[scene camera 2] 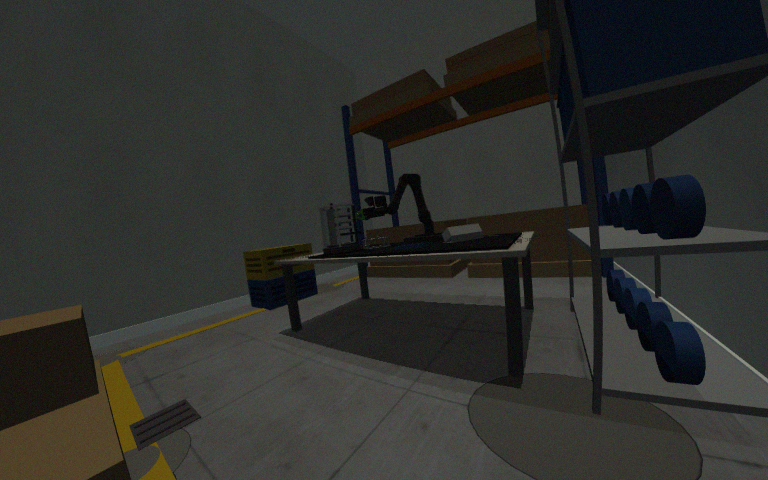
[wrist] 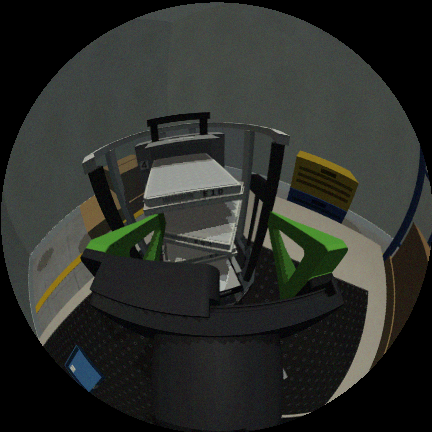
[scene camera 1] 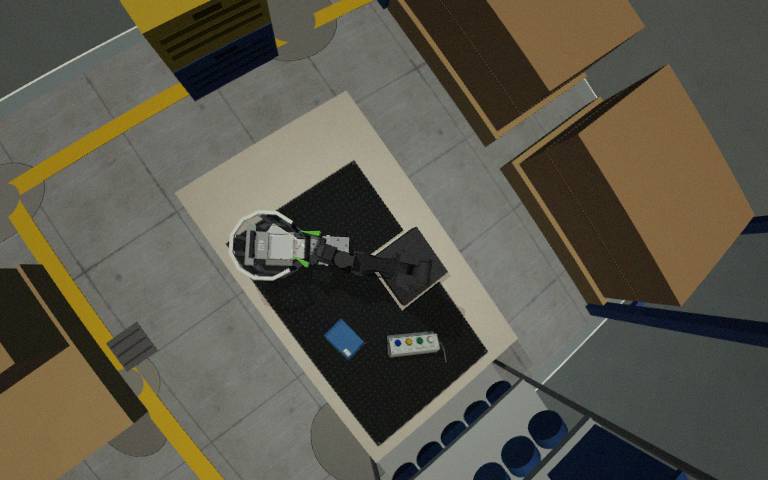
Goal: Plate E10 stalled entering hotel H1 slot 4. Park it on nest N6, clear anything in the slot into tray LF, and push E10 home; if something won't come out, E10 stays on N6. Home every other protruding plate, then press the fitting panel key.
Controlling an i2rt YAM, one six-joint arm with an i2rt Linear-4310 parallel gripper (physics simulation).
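Frame: origin at the arm's base, x left, y ahead, z down, level; metres.
Where they show: gripper, fingertip midpoint: (wrist: 216, 217) (scene camera 1: 295, 243); arm's base, origin of the base link: (scene camera 2: 429, 235).
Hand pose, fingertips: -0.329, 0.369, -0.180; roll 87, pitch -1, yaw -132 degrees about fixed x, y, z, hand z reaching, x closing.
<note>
Things, the pixels of their top centre, and the offset from my fingertips, as dx, dy, dz. Level surfaces: height alone.
- Plate E10, middle of its top: (wrist: 183, 165) (scene camera 1: 275, 246) -0.020, +0.068, -0.027
- pale nest plate, middle of its top: (scene camera 1: 329, 250) (scene camera 2: 375, 236) +0.078, -0.101, +0.142
- blue tray, middle of its top: (scene camera 1: 344, 339) (scene camera 2: 411, 244) +0.450, +0.026, +0.201
- black mat, its level: dz +0.218
- panel, middle of its top: (scene camera 1: 416, 347) (scene camera 2: 461, 225) +0.626, -0.225, +0.134
Hotel H1 (scene camera 1: 231, 249) (scene camera 2: 323, 226) (wrist: 274, 185) stands at the mat's far end, its open front facing my gripper. Plate E10 (scene camera 1: 279, 246) (wrist: 190, 177) is at the top, beside the "4" mark, its label facing me. A plate (wrist: 200, 220) below it sits askew; more plates show lower, partly hidden. My gripper (scene camera 1: 306, 247) (scene camera 2: 360, 214) (wrist: 216, 217) is open and empty, its fingers wide at the hotel's front, below E10 in the wrist view. A pale nest plate (scene camera 1: 340, 243) lies partly under the arm; its label is unreadable.
A blue tray (scene camera 1: 343, 337) (wrist: 84, 370) lies on the black mat (scene camera 1: 317, 300), its label unreadable. A panel (scene camera 1: 413, 352) with blue, yellow, green and white keys lies beside it. The arm base stands on a dark block (scene camera 1: 404, 291). Yellow and blue crates (wrist: 325, 180) stand beyond the table.
</note>
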